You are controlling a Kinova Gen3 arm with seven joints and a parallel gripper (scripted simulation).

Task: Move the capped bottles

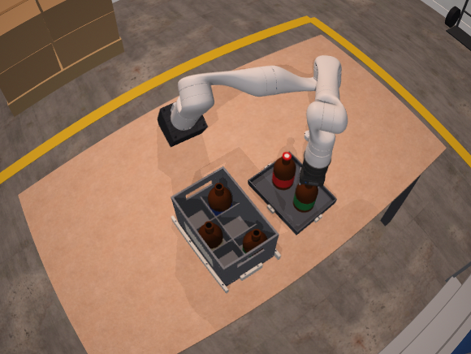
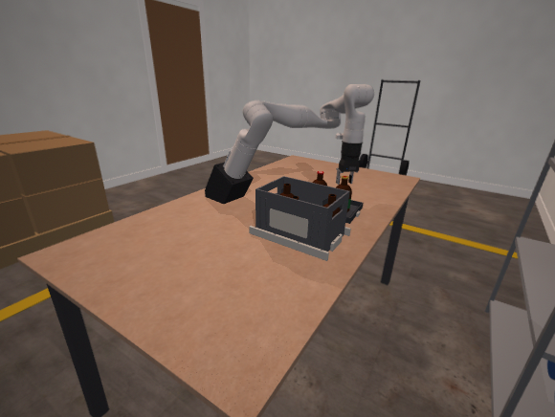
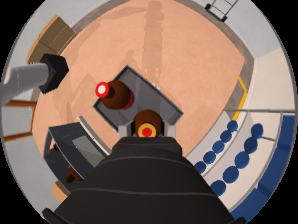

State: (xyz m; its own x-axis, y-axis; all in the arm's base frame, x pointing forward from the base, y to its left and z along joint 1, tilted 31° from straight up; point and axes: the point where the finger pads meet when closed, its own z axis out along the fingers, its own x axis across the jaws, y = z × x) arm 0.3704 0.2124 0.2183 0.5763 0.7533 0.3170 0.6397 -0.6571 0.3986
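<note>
My gripper is now 11 cm past the bottle, 1 cm to the left of it and 6 cm above it. The rest, counted from my hand: dark tray (5 cm behind, 1 cm to the right, 13 cm below); then dark grey crate (3 cm behind, 29 cm to the right, 6 cm below).
</note>
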